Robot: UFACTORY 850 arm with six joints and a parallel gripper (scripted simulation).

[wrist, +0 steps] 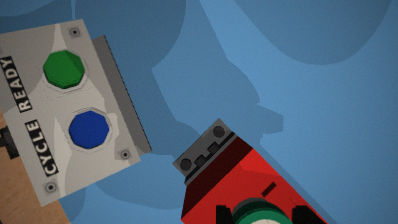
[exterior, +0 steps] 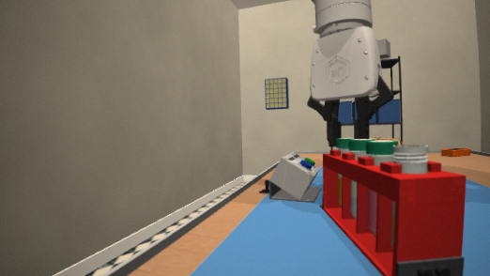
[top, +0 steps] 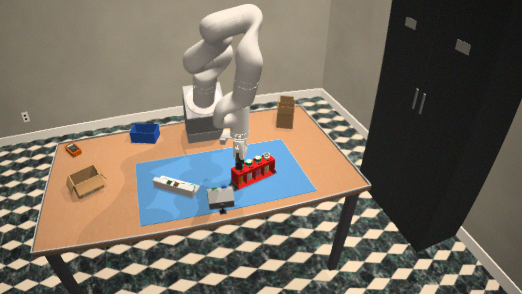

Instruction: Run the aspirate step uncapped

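Now: the tube cap 1 cm below my hand. The rest, counted from my hand: green ready key: 8 cm ahead, 13 cm to the right, 6 cm below; key housing: 10 cm ahead, 11 cm to the right, 7 cm below; blue cycle key: 8 cm ahead, 9 cm to the right, 6 cm below.
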